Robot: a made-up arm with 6 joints.
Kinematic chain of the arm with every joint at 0, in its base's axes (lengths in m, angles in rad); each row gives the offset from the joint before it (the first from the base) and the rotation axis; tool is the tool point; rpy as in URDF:
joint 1: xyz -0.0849 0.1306 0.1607 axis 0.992 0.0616 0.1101
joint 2: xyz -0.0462 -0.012 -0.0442 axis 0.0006 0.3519 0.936
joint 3: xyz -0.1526 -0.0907 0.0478 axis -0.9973 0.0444 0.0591
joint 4: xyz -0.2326 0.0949 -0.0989 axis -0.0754 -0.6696 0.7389
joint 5: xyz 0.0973 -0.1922 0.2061 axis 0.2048 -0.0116 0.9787
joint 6: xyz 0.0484 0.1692 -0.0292 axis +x
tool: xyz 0.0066 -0.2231 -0.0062 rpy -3.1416 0 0
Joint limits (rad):
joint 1: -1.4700..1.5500
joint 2: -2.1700..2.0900
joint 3: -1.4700..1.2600
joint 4: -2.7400..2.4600
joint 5: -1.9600..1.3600
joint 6: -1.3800..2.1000
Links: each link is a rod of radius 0.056 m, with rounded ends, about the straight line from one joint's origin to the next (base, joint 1, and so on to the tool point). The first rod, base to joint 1, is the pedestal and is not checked.
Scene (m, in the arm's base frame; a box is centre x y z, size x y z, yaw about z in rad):
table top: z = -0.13
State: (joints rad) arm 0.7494 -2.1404 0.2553 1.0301 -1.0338 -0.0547
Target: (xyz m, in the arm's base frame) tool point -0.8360 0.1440 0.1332
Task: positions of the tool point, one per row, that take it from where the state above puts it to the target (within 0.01 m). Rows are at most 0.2 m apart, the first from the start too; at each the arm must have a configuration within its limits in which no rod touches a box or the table.
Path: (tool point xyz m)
1: -0.2820 0.4399 0.4358
2: -0.4150 0.4470 0.4183
3: -0.5540 0.4204 0.3722
4: -0.6801 0.3562 0.3018
5: -0.7769 0.2599 0.2175
6: -0.8360 0.1440 0.1332

